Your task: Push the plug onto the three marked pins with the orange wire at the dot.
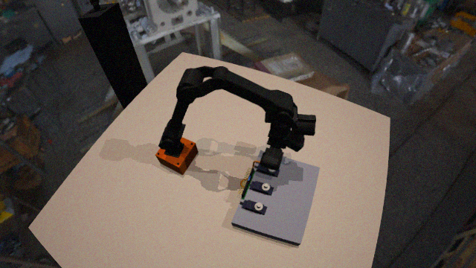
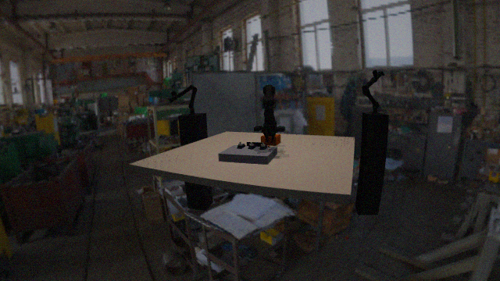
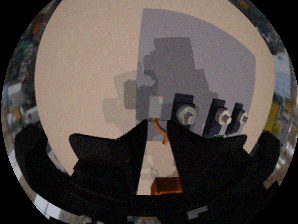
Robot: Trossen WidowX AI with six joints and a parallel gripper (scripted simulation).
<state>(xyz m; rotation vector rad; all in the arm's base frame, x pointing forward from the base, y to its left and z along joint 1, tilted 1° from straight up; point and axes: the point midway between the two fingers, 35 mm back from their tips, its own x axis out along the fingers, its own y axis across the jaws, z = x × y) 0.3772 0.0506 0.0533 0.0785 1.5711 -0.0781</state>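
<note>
Right now the blue band is 100 mm to the right of my gripper tip, 70 mm behind it and 10 mm below it. Also, from my gripper tip: grey holder 130 mm to the right, 90 mm ahead, 60 mm below.
</note>
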